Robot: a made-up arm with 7 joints.
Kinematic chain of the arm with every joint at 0, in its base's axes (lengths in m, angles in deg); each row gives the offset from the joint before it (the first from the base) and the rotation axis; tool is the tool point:
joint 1: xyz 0 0 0 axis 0 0.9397 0.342
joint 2: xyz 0 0 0 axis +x
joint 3: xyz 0 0 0 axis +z
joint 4: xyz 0.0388 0 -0.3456 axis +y
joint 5: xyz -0.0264 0 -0.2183 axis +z
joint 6: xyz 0 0 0 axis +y
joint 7: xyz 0 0 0 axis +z
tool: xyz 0 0 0
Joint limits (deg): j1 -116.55..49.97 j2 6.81..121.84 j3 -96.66..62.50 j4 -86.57..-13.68 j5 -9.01..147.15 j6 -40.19..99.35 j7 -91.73..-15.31
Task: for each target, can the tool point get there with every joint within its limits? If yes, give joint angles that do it. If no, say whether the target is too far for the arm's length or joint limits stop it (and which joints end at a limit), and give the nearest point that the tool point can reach.
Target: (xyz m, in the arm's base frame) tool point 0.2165 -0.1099 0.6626
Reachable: no: too far | nearest point 0.2523 -0.0413 0.4123 | short by 0.262 m
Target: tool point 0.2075 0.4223 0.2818
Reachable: yes | joints -74.77 92.93 -5.48 -44.00 24.91 -10.55 -48.53
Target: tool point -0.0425 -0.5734 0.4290
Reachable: no: too far | nearest point 0.2107 -0.3215 0.2560 | short by 0.397 m
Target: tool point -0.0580 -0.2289 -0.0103
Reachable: no: joint limits stop it (at a limit: joint 1, joint 2, joint 3, joint 4) | nearest point -0.2618 -0.2524 -0.2848 | short by 0.343 m
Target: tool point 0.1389 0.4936 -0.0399
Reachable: yes | joints 23.34 103.51 -21.55 -64.78 121.84 74.62 -35.13
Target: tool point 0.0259 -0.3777 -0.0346
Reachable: no: joint limits stop it (at a limit: joint 1, joint 2, joint 4) | nearest point 0.2601 -0.3759 0.0664 | short by 0.255 m
